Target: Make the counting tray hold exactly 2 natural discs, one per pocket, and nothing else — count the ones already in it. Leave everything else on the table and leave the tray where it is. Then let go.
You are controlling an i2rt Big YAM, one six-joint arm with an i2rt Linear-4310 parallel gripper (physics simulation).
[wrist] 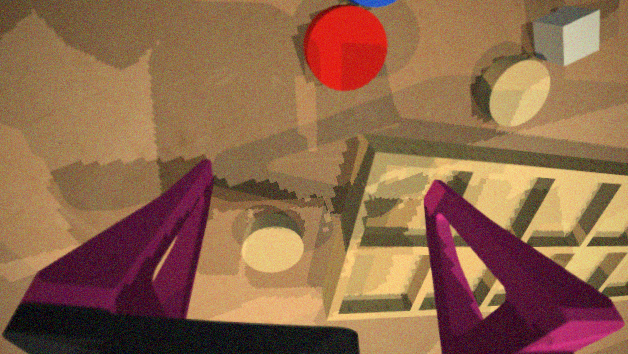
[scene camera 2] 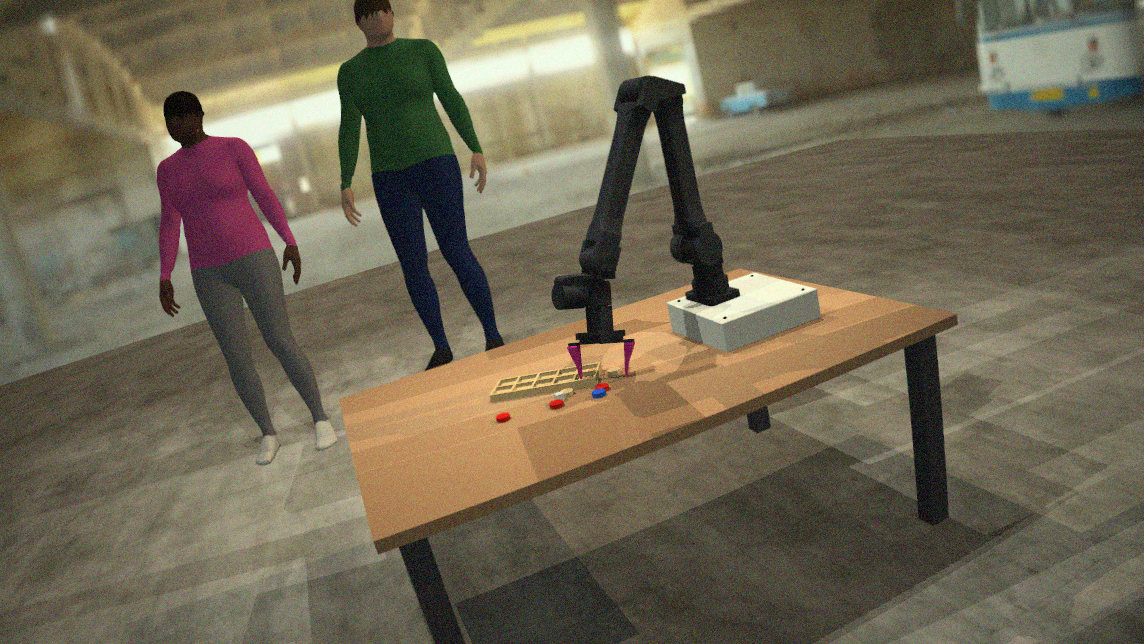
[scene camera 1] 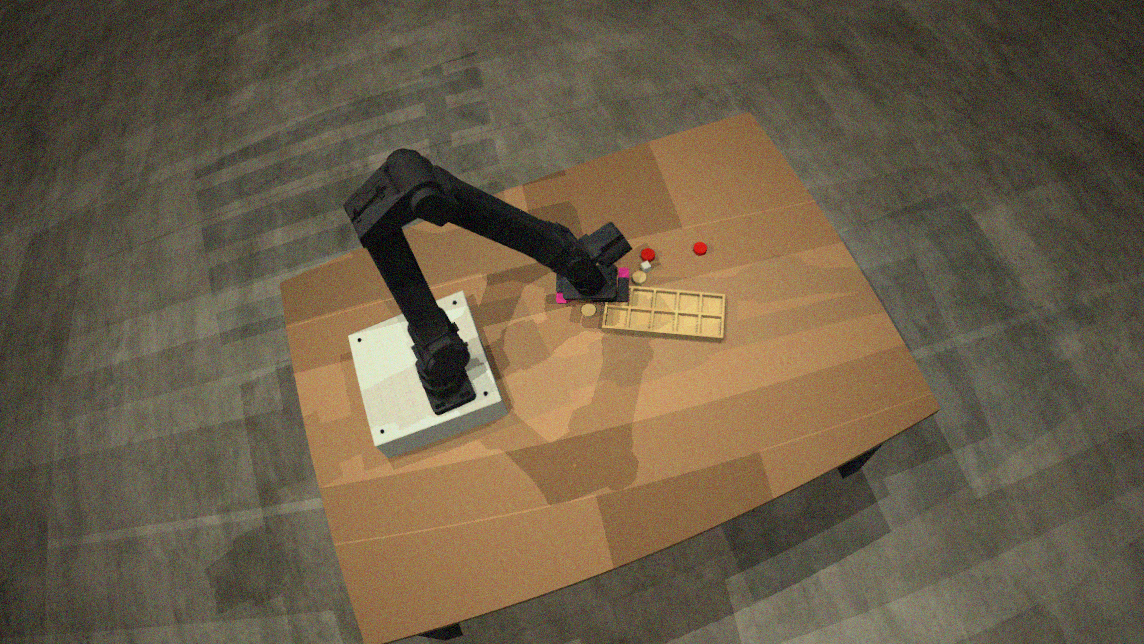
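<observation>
My gripper (scene camera 1: 592,285) (scene camera 2: 604,376) (wrist: 324,180) is open and empty. In the wrist view its right finger overlaps the left end of the counting tray (scene camera 1: 664,332) (scene camera 2: 528,393) (wrist: 450,150), a pale wooden tray with two rows of pockets. No disc shows in the visible pockets; the gripper partly covers the left end. One natural disc (scene camera 1: 588,309) (wrist: 272,249) lies on the table just left of the tray, seen between the fingers in the wrist view. Another natural disc (scene camera 1: 638,276) (wrist: 520,92) lies on the table beyond the tray's far long side.
A pale cube (scene camera 1: 645,265) (wrist: 580,37) stands beside the second natural disc. One red disc (scene camera 2: 602,387) (wrist: 346,48) lies next to a blue disc (scene camera 2: 598,393) (wrist: 374,2). Another red disc (scene camera 1: 647,254) (scene camera 2: 556,404) is near the cube, and a third red disc (scene camera 1: 700,248) (scene camera 2: 502,416) lies farther off.
</observation>
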